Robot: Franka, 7 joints.
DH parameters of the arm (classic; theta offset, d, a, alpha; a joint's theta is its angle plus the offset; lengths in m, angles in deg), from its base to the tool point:
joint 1: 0 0.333 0 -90
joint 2: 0 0 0 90
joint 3: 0 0.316 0.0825 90
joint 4: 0 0 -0.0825 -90
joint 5: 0 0.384 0 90
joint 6: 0 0 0.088 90
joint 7: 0 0.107 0 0
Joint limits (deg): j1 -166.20..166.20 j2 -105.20..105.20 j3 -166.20..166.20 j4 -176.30..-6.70 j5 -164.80..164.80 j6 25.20..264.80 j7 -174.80..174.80
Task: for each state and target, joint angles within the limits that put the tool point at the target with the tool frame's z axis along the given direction. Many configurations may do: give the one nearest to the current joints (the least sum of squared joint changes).
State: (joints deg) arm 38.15 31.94 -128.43 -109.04 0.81 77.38 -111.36
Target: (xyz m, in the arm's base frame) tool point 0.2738 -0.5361 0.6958 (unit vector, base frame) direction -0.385 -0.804 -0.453
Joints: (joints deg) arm 17.25 37.30 -103.07 -94.42 -4.63 137.55 -111.36
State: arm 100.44 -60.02 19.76 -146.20 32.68 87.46 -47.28
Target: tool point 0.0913 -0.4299 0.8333 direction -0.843 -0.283 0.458
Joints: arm 124.21 -103.95 13.50 -102.81 74.41 129.60 -47.28
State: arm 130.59 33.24 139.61 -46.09 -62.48 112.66 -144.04
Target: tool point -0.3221 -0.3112 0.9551 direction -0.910 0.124 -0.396
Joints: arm 120.84 7.94 124.85 -58.24 -67.09 91.93 -144.04
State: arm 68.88 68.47 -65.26 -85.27 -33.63 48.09 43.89
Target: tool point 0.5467 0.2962 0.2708 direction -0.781 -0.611 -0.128
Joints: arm 52.07 73.06 -49.60 -42.70 4.64 26.17 43.89
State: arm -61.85 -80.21 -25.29 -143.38 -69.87 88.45 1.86
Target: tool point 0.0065 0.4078 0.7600 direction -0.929 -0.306 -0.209
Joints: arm -97.68 -105.20 7.83 -98.13 -63.40 67.93 1.86
